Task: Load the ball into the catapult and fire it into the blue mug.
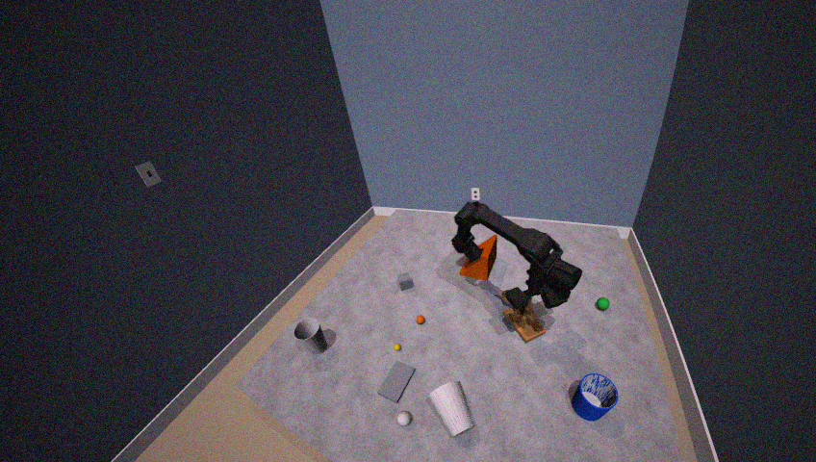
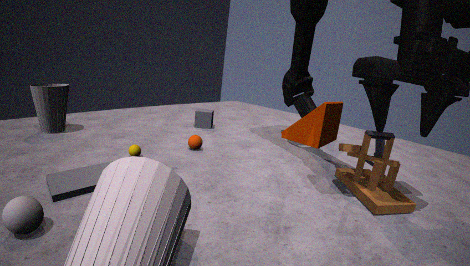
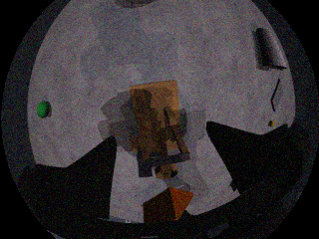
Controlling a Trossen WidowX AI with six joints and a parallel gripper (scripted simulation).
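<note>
Right now the orange ball is 10 cm ahead of my gripper tip, 37 cm to the right of it and 10 cm below it. Also, from my gripper tip: green ball 18 cm behind, 23 cm to the left, 10 cm below; then blue mug 20 cm ahead, 20 cm to the left, 9 cm below; then wooden catapult 6 cm behind, 5 cm to the right, 7 cm below.
</note>
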